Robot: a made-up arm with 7 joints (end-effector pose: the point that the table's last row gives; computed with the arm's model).
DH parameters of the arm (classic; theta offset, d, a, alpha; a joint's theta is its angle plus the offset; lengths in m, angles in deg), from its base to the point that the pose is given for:
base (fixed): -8.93 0 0.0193 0
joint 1: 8.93 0.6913 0.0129 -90
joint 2: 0 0.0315 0.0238 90
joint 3: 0 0.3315 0.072 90
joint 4: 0 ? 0.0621 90
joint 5: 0 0.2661 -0.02 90
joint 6: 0 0.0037 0.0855 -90
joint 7: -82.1 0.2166 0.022 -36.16
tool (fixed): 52.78 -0.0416 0 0
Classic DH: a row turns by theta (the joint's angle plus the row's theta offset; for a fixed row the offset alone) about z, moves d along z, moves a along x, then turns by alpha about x.
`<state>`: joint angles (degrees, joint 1 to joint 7).
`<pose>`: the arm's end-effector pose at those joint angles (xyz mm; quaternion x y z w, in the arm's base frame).
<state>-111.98 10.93 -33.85 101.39 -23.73 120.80 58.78</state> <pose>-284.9 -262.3 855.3 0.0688 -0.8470 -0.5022 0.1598</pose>
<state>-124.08 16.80 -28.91 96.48 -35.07 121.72 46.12</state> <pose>-328.1 -188.6 819.0 0.1442 -0.7885 -0.5944 0.0642</pose>
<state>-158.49 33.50 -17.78 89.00 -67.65 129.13 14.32</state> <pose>-395.5 37.1 790.7 -0.2860 0.6159 0.6501 0.3408</pose>
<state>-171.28 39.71 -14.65 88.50 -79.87 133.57 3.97</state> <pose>-405.6 117.4 789.8 -0.2987 0.5540 0.6021 0.4912</pose>
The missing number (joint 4, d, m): -0.0355
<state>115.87 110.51 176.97 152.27 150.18 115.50 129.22</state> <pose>-165.6 650.7 397.7 0.8153 0.0191 0.5361 0.2178</pose>
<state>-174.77 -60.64 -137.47 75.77 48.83 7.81 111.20</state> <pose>454.3 372.8 517.2 0.6468 -0.6926 -0.3073 0.0867</pose>
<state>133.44 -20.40 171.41 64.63 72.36 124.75 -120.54</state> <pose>347.9 -121.9 794.5 -0.3608 -0.1787 -0.8322 0.3812</pose>
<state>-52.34 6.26 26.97 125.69 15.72 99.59 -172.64</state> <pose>516.4 -168.1 1050.9 0.0703 -0.9666 -0.2445 0.0296</pose>
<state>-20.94 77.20 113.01 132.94 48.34 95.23 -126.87</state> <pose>523.5 138.4 1074.6 0.3934 -0.0316 -0.7998 0.4522</pose>
